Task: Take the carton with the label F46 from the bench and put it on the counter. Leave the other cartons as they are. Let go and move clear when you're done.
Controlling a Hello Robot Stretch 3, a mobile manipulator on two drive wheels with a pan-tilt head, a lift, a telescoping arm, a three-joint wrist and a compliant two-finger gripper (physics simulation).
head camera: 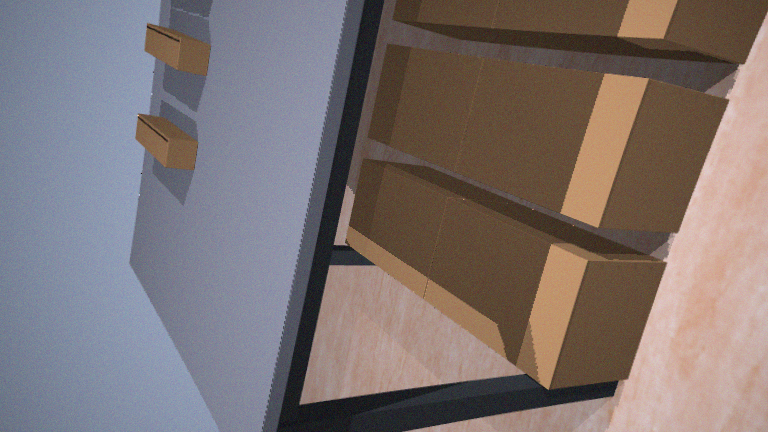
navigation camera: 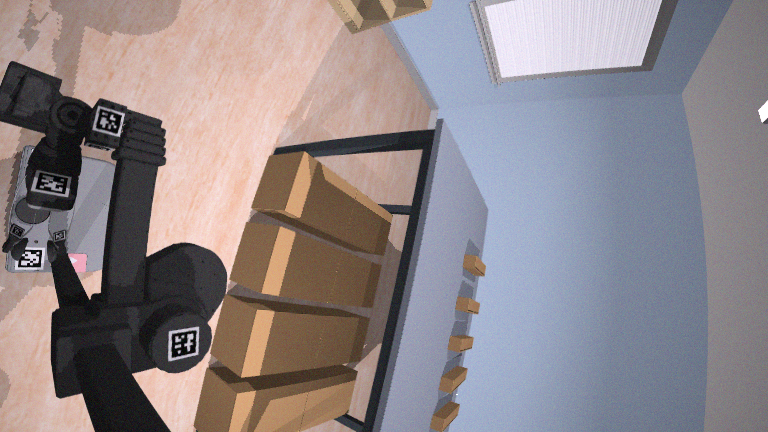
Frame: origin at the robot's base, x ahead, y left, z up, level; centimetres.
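Seen in the pictures: gripper, fingertip midpoint: [navigation camera: 34, 258].
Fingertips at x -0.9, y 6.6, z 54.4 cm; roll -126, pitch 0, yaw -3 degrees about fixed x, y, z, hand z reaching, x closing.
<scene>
Pixels of each thing's top centre, then the offset from my fingertips to it. Level surfaces: height alone.
- grey-topped bench, its level: dz +37.0 cm
- upper carton, middle of its top: [head camera: 160, 44] [navigation camera: 474, 307] dx -135.9, dy +18.7, dz +42.7 cm
- lower carton, middle of its top: [head camera: 150, 138] [navigation camera: 481, 267] dx -139.9, dy -0.3, dz +42.7 cm
- lowest carton, middle of its top: [navigation camera: 452, 417] dx -124.1, dy +69.9, dz +42.7 cm
Small brown cartons stand in a row along the far edge of a grey-topped bench [head camera: 247, 161] [navigation camera: 432, 268]. In the head view two show, an upper carton [head camera: 185, 53] and a lower carton [head camera: 174, 145]. In the navigation view several show, among them a carton [navigation camera: 474, 265], another carton [navigation camera: 460, 343] and the lowest carton [navigation camera: 445, 416]. No label is readable, so I cannot tell which is F46. My gripper [navigation camera: 35, 249] is open and empty, its fingers apart over the robot's base at the left of the navigation view, well away from the bench. The counter is not identifiable.
Several large brown boxes [head camera: 537, 128] [navigation camera: 306, 274] stand under the bench, between its dark legs, close to the robot's arm [navigation camera: 131, 231]. A wooden shelf unit [navigation camera: 349, 18] stands at the top of the navigation view, near a window [navigation camera: 574, 37] in the blue wall.
</scene>
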